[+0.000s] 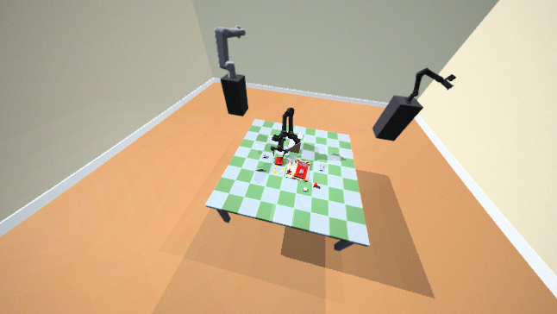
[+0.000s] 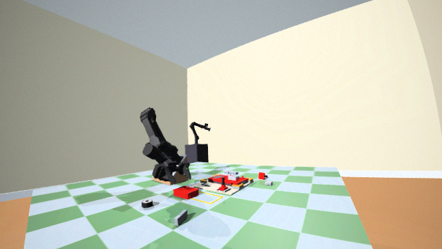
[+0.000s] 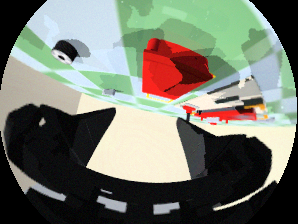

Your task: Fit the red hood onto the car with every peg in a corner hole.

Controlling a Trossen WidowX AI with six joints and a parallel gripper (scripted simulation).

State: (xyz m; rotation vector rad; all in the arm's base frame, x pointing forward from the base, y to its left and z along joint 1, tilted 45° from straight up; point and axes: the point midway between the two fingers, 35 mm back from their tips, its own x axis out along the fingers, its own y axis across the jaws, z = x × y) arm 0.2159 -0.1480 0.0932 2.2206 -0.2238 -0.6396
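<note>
The red hood is 5 cm below my gripper tip, 2 cm to the left of it and 1 cm behind it. The rest, counted from my gripper tip: grey engine block (27 cm to the left, 9 cm ahead, 5 cm below); then black wheel (15 cm to the right, 6 cm below, 4 cm behind); then beige jig (24 cm to the left, 6 cm below, 5 cm ahead).
</note>
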